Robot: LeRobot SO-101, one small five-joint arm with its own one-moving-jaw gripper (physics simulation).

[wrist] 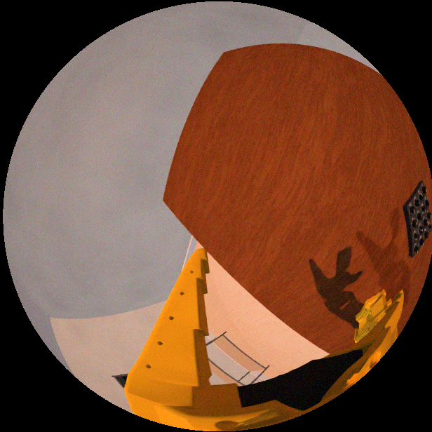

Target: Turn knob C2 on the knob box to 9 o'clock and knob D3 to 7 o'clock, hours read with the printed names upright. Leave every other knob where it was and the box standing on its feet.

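The knob box (418, 220) shows at the far right edge of the wrist view as a small dark panel with rows of black round knobs, seen at a steep slant and partly cut off by the edge of the picture. Its printed names and the pointing of knobs C2 and D3 are too small to read. My gripper (204, 254) is open: one orange notched jaw shows at the lower middle, and the moving jaw cannot be made out beside it. The jaw is well apart from the box, far to its left in the view.
The box is on a reddish-brown wooden table top (280, 150). Yellow-orange arm parts (371, 312) show at the lower right, near dark shadows on the wood. A thin dark wire frame (245, 351) shows beyond the table's edge, over a pale floor (235, 295).
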